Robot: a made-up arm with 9 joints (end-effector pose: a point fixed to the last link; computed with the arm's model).
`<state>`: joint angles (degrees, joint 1 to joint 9).
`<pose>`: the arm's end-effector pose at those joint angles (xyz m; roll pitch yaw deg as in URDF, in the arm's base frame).
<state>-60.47 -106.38 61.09 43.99 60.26 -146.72 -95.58 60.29 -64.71</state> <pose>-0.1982 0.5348 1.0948 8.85 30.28 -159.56</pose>
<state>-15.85 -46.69 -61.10 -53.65 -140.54 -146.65 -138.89 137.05 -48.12</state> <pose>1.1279 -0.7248 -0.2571 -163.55 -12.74 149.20</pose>
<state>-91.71 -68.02 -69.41 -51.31 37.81 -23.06 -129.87 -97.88 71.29</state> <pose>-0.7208 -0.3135 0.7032 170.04 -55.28 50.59</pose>
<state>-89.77 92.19 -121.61 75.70 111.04 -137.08 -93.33 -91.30 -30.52</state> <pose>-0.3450 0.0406 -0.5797 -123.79 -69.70 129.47</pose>
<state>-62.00 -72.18 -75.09 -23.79 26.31 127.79 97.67 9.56 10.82</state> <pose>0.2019 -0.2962 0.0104 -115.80 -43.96 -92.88</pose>
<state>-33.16 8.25 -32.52 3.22 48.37 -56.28 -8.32 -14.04 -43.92</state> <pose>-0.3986 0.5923 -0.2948 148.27 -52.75 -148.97</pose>
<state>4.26 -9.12 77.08 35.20 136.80 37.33 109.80 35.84 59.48</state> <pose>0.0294 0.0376 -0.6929 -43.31 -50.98 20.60</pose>
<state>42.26 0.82 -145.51 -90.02 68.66 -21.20 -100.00 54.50 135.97</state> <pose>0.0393 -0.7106 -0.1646 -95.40 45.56 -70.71</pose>
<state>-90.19 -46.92 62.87 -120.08 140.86 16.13 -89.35 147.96 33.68</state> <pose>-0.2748 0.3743 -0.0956 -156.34 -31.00 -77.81</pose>
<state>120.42 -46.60 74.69 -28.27 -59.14 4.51 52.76 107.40 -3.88</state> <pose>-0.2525 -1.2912 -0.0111 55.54 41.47 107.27</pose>
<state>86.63 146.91 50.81 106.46 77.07 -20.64 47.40 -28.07 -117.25</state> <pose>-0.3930 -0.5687 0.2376 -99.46 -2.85 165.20</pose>
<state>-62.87 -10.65 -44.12 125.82 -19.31 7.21 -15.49 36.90 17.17</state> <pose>0.1366 1.0561 -0.3040 -39.84 -9.74 -87.32</pose>
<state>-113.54 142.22 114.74 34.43 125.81 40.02 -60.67 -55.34 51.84</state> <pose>0.1061 -0.4303 0.4952 -82.19 -31.60 78.64</pose>
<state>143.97 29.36 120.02 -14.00 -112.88 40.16 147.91 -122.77 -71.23</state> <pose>0.2331 0.0240 -0.2189 119.45 64.98 112.86</pose>
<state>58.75 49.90 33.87 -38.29 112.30 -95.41 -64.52 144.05 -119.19</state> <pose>0.2499 -0.4940 -0.4081 -169.49 47.24 139.90</pose>
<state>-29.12 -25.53 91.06 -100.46 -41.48 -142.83 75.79 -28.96 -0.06</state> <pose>-0.4759 0.5715 -0.1732 -146.08 -2.51 26.09</pose>
